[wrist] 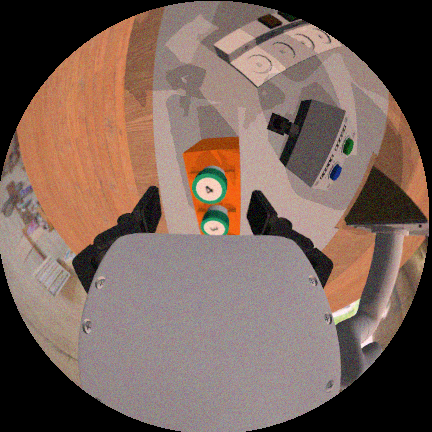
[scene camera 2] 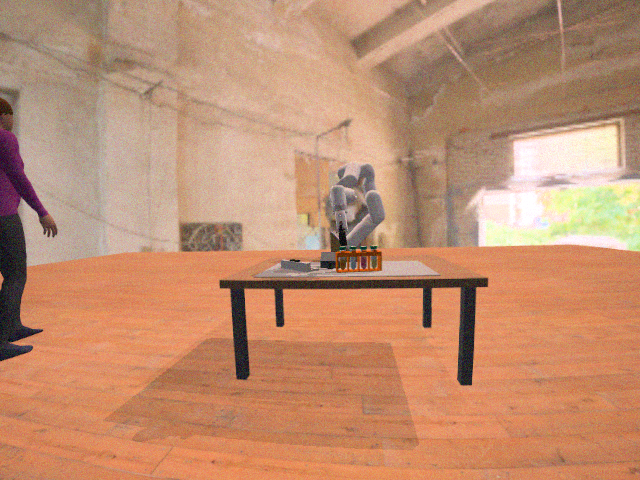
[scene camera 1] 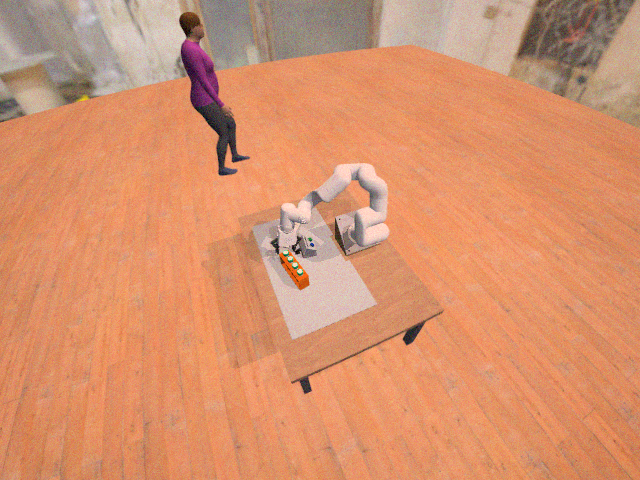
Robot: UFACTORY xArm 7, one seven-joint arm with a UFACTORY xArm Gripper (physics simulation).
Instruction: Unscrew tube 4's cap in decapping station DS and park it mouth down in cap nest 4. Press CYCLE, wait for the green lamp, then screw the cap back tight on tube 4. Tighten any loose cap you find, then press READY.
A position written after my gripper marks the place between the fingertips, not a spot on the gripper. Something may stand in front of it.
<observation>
In view: my gripper [wrist: 204, 200], a grey box [wrist: 315, 141] and a grey mat [wrist: 195, 94].
</observation>
